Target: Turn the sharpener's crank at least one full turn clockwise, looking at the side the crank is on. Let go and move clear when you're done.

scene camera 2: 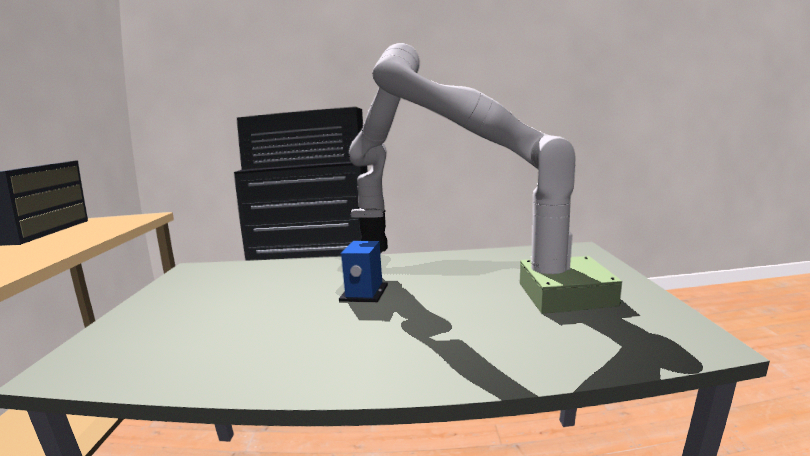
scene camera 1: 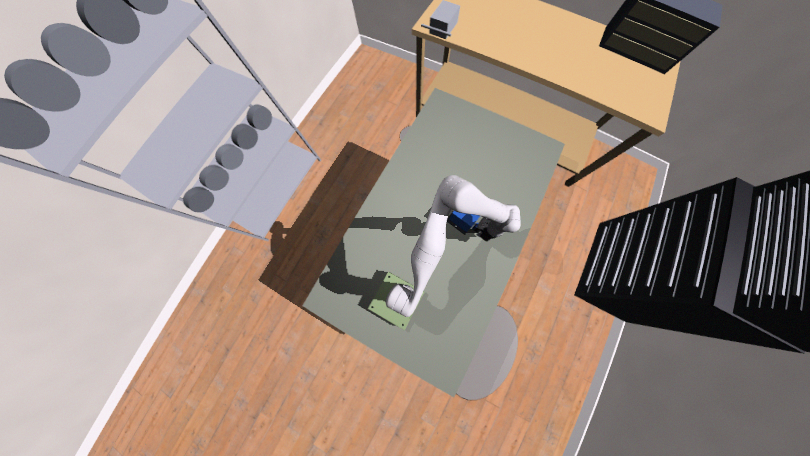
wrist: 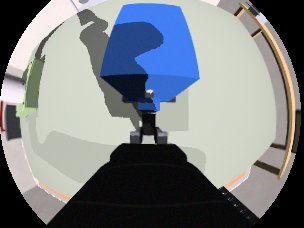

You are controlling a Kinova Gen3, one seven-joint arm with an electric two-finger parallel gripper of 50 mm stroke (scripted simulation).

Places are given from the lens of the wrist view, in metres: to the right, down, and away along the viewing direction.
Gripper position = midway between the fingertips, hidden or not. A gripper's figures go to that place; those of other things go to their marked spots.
my gripper (wrist: 148, 132): 0.00, 0.03, 0.17
blue pencil sharpener (wrist: 153, 55): 0.00, -0.04, 0.06
